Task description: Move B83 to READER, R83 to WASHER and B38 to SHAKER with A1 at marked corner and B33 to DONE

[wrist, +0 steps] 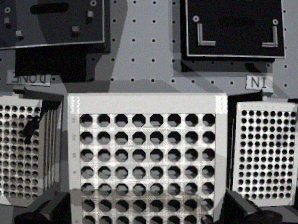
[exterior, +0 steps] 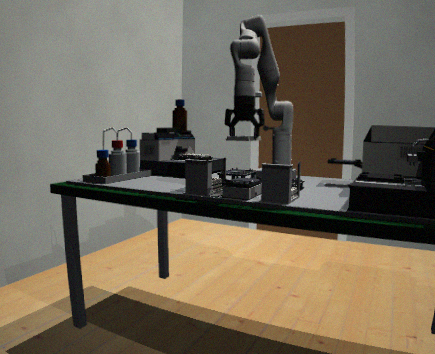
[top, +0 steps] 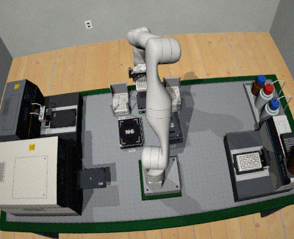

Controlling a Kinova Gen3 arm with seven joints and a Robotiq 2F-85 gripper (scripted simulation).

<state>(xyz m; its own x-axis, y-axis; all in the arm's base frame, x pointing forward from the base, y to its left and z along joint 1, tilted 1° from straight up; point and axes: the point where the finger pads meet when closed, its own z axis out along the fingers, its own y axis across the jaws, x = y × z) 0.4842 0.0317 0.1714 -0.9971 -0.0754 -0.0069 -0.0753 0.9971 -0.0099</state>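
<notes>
The dark reader tray is 490 mm behind my hand, 280 mm to the left of it and 110 mm below it. Round my hand: N6 nest 200 mm behind, 190 mm below, 90 mm to the left; regrip nest 190 mm behind, 160 mm below, 120 mm to the right; washer tray 470 mm to the left, 130 mm below, 130 mm behind.
</notes>
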